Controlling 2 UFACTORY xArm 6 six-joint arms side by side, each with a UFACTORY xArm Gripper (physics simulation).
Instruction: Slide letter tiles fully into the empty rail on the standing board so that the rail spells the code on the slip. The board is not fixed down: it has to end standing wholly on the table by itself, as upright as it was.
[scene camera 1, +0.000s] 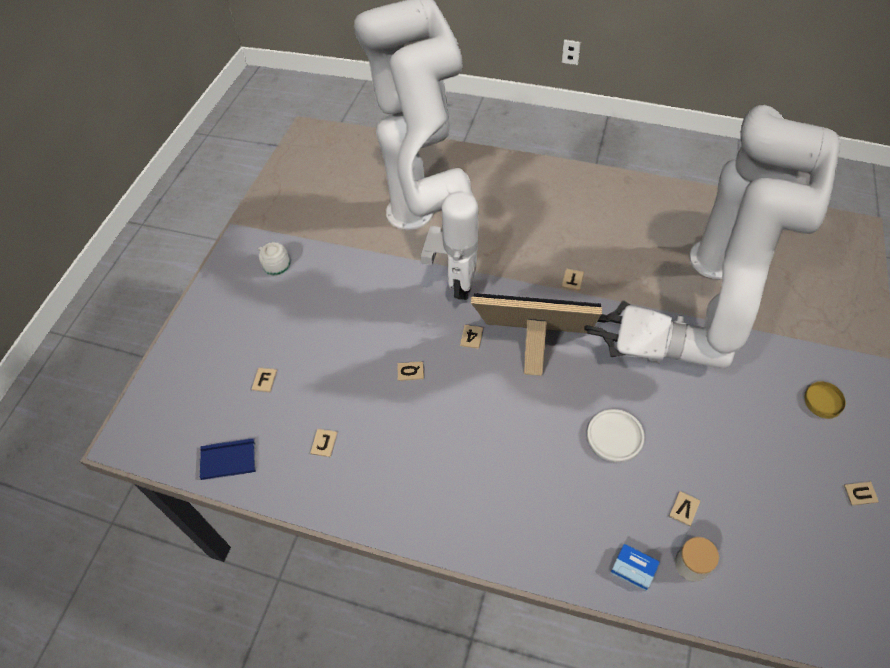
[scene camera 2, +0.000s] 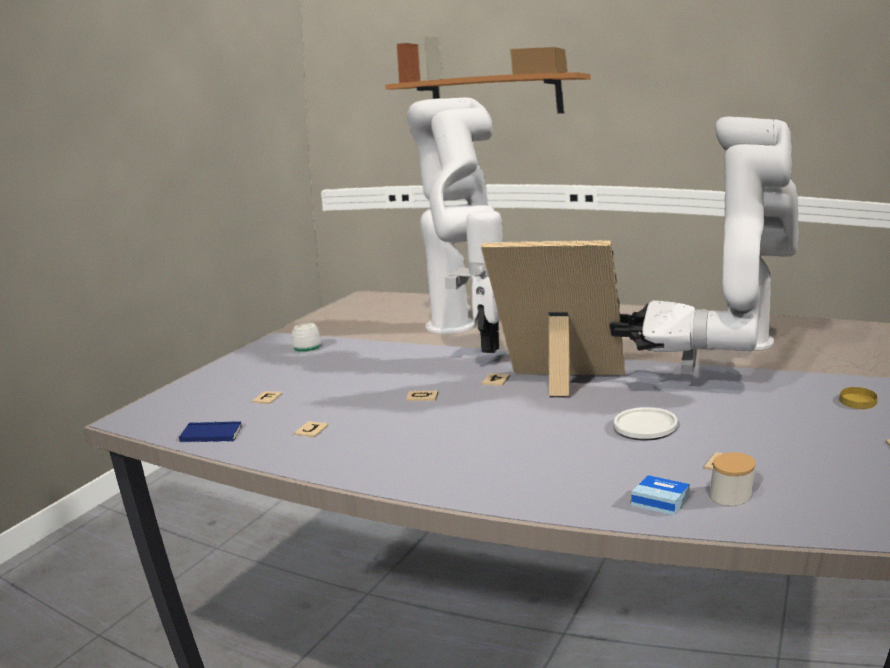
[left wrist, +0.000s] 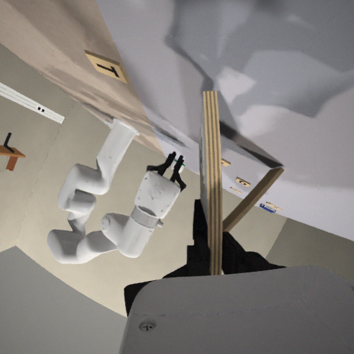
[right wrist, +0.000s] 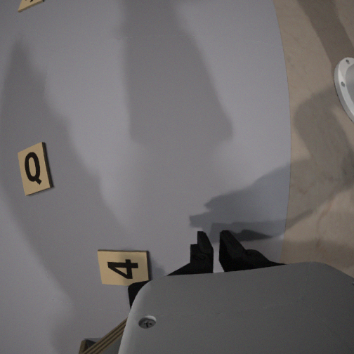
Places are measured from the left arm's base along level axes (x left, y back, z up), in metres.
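Where they show: left gripper, fingertip midpoint: (scene camera 2: 611, 324); right gripper, fingertip midpoint: (scene camera 1: 462, 294) (scene camera 2: 490, 350); left arm's base at its link origin: (scene camera 1: 714, 260); right arm's base at its link origin: (scene camera 1: 409, 213) (scene camera 2: 450, 327).
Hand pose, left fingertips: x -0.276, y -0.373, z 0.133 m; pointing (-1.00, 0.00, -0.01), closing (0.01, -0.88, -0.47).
Each offset is from my left fingertips to the top centre of the thing.
The wooden board (scene camera 1: 503, 314) (scene camera 2: 546, 287) (left wrist: 212, 150) stands upright on the table with its rear prop; its rail face and the slip are hidden. My left gripper (scene camera 1: 602, 319) (scene camera 2: 616, 324) (left wrist: 209, 246) is shut on the board's side edge. My right gripper (scene camera 1: 460, 293) (scene camera 2: 488, 348) (left wrist: 178, 153) (right wrist: 211, 245) points down low over the table beside the other edge, its fingers narrowly apart with nothing between. Tile 4 {dx -0.248, dy -0.013, dz -0.127 m} (scene camera 1: 471, 336) (right wrist: 123, 267) lies near it. Tiles Q {dx -0.355, dy -0.140, dz -0.127 m} (scene camera 1: 410, 371) (right wrist: 35, 169), T {dx -0.056, dy +0.216, dz -0.129 m} (scene camera 1: 572, 278) (left wrist: 106, 67), F {dx -0.670, dy -0.252, dz -0.127 m} (scene camera 1: 263, 379), J {dx -0.477, dy -0.360, dz -0.127 m} (scene camera 1: 323, 442), V {dx +0.274, dy -0.302, dz -0.127 m} (scene camera 1: 684, 508) and U {dx +0.624, dy -0.179, dz -0.127 m} (scene camera 1: 861, 493) lie flat.
A white plate {dx +0.112, dy -0.181, dz -0.117 m} (scene camera 1: 615, 435) (scene camera 2: 645, 422) lies in front of the board. A blue box {dx +0.195, dy -0.448, dz -0.106 m} (scene camera 1: 635, 565) and a lidded jar {dx +0.303, dy -0.409, dz -0.074 m} (scene camera 1: 697, 558) stand near the front edge. A navy case {dx -0.661, dy -0.455, dz -0.121 m} (scene camera 1: 227, 458), a white pot {dx -0.797, dy +0.073, dz -0.070 m} (scene camera 1: 273, 258) and an amber dish {dx +0.545, dy +0.024, dz -0.117 m} (scene camera 1: 824, 399) are farther out.
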